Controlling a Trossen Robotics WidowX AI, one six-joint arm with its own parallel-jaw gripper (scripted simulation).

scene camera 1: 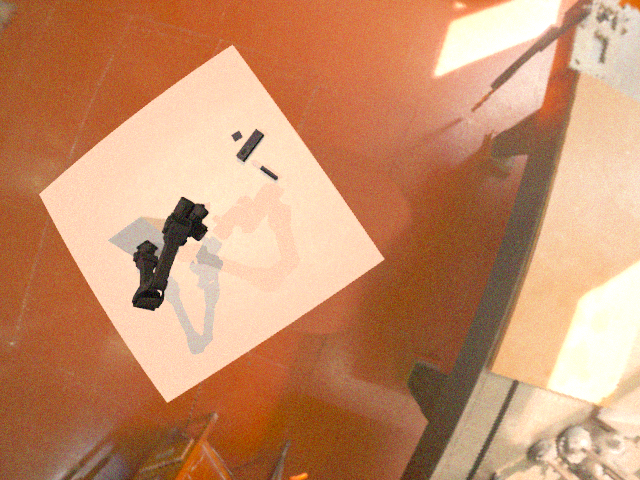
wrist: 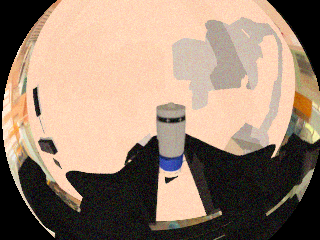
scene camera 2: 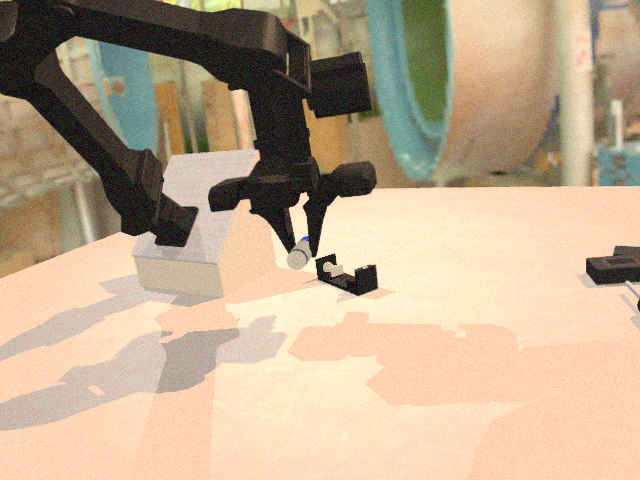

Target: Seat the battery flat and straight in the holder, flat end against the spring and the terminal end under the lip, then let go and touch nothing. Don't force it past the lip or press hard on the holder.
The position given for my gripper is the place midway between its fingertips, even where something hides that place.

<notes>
My gripper [scene camera 2: 304,257] carries a battery [wrist: 170,118].
My gripper shows as well in the wrist view [wrist: 169,138].
</notes>
